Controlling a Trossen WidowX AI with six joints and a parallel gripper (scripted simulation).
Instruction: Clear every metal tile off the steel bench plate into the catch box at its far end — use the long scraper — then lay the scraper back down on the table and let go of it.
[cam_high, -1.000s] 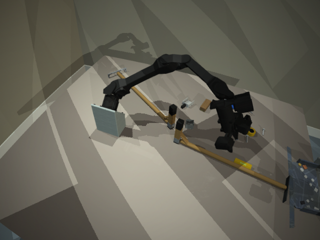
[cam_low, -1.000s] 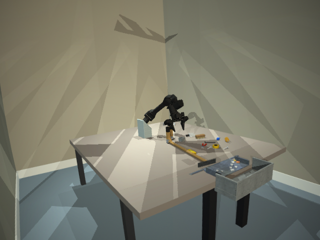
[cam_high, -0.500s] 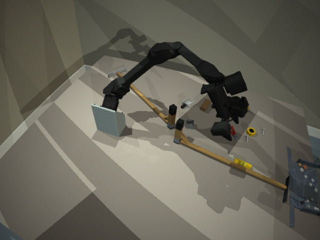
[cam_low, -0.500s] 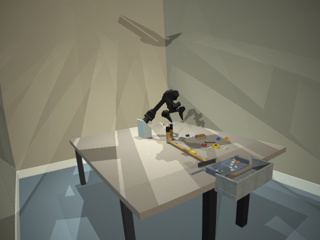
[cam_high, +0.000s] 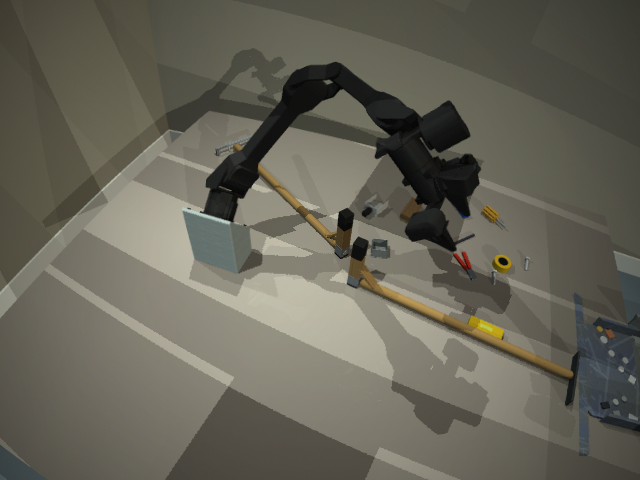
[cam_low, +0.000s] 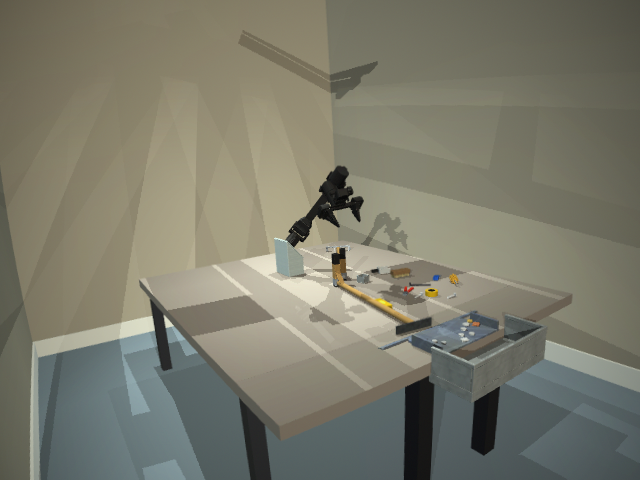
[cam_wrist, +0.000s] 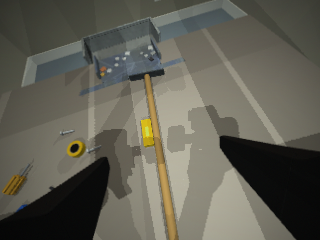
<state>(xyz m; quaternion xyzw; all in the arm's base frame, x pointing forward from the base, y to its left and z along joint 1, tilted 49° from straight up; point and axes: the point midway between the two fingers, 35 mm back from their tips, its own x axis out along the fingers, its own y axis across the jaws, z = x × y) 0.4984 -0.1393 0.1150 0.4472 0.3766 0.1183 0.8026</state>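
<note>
My gripper tip is 24 cm above the long scraper, 9 cm short of it and 1 cm to the right of it. Round my gripper tip: small grey box (29 cm below, 18 cm to the left, 16 cm behind); yellow spirit level (29 cm below, 15 cm ahead, 4 cm to the left); hex key (30 cm to the left, 30 cm below, 4 cm ahead).
</note>
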